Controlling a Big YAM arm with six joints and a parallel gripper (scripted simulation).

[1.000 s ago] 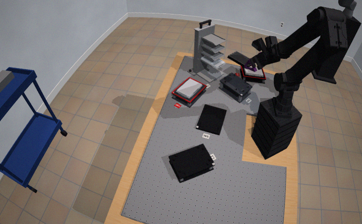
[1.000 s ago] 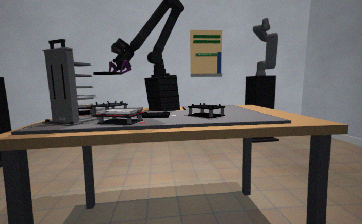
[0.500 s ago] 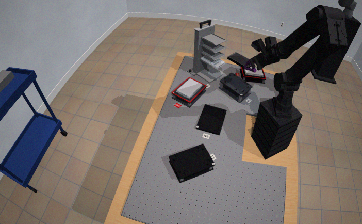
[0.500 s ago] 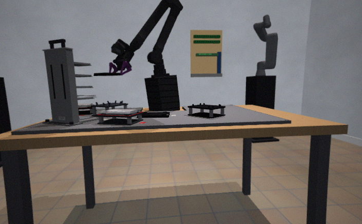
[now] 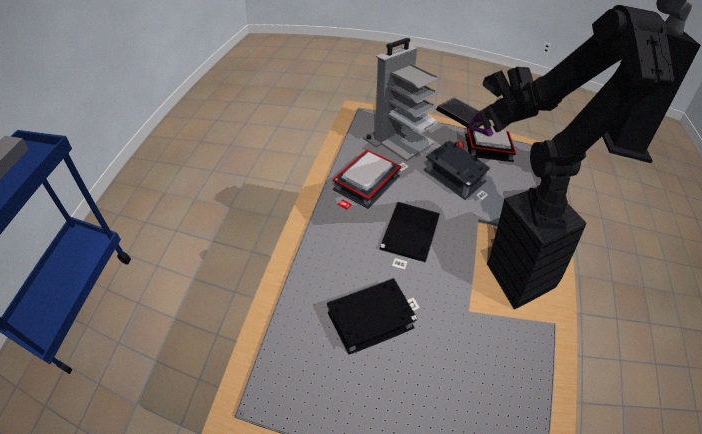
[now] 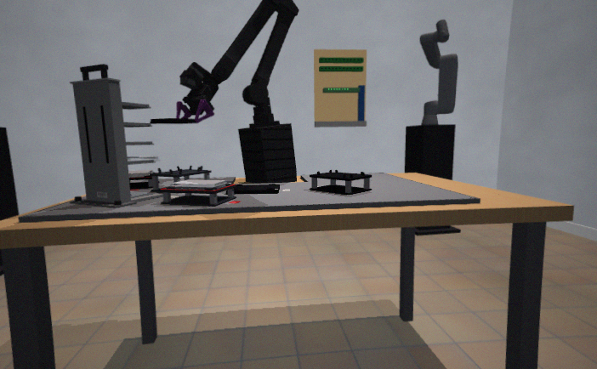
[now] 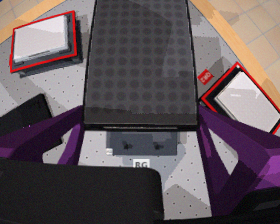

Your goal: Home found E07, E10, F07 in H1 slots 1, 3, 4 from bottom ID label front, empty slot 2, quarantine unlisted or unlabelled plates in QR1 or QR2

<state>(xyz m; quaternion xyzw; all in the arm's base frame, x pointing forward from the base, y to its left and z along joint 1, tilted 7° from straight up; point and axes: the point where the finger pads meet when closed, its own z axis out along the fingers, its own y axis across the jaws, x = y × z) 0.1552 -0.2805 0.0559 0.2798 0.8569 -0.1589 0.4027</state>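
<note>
My hand is 40 mm short of the dark plate and 30 mm to the left of it. From my hand the other things lie so: RG label (50 mm behind, 40 mm to the left, 240 mm below); QR2 label (10 mm ahead, 190 mm to the right, 240 mm below); regrip nest (30 mm ahead, 30 mm to the right, 180 mm below).
</note>
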